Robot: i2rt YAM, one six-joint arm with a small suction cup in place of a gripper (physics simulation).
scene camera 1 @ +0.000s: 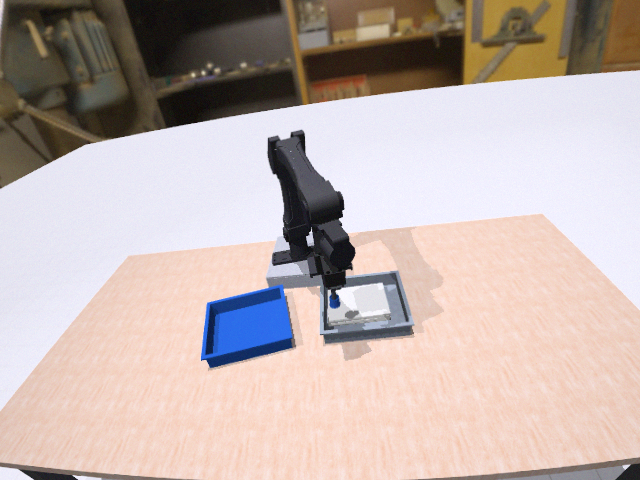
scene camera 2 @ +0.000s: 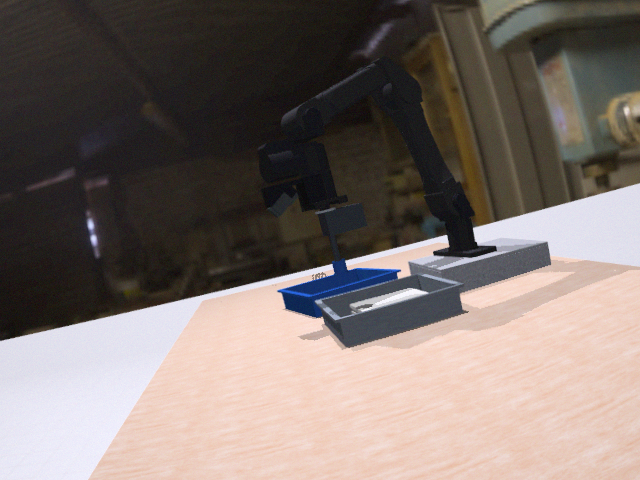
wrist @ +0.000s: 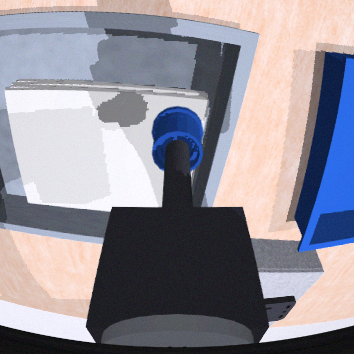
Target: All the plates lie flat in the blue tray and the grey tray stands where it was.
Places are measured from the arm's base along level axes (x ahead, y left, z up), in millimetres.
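Pixels of known places: hand at its tool point: [scene camera 1: 335, 304] [scene camera 2: 341, 274] [wrist: 176, 129]; arm's base at its link origin: [scene camera 1: 300, 255] [scene camera 2: 463, 253].
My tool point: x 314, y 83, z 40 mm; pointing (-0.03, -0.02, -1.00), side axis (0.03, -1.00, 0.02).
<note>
Ahead of a thing's pixels: the offset from my tool point to its top centre. Level surfaces: height alone.
A stack of thin white plates {66 mm back, 66 mm left, 66 mm down} [scene camera 1: 373, 298] [scene camera 2: 395, 298] [wrist: 65, 150] lies flat in the grey tray {46 mm back, 81 mm left, 45 mm down} [scene camera 1: 369, 334] [scene camera 2: 403, 318] [wrist: 245, 60]. Their edges are slightly uneven; I cannot tell how many there are. The blue tray {53 mm back, 260 mm right, 45 mm down} [scene camera 1: 253, 351] [scene camera 2: 303, 304] [wrist: 320, 125] stands apart, left of the grey tray in the scene camera 1 view, and no plate shows in it there. My gripper [scene camera 1: 334, 301] [scene camera 2: 339, 267] [wrist: 177, 137], a blue suction cup, is open and holds nothing. It hangs a little above the plates, near their end on the blue tray's side. Its shadow falls on the top plate.
The arm's grey base block [scene camera 1: 293, 281] [scene camera 2: 509, 263] [wrist: 295, 285] stands behind the trays in the scene camera 1 view. A narrow strip of wooden table {95 mm down} [scene camera 1: 308, 320] separates the two trays. The grey tray's raised walls surround the plates.
</note>
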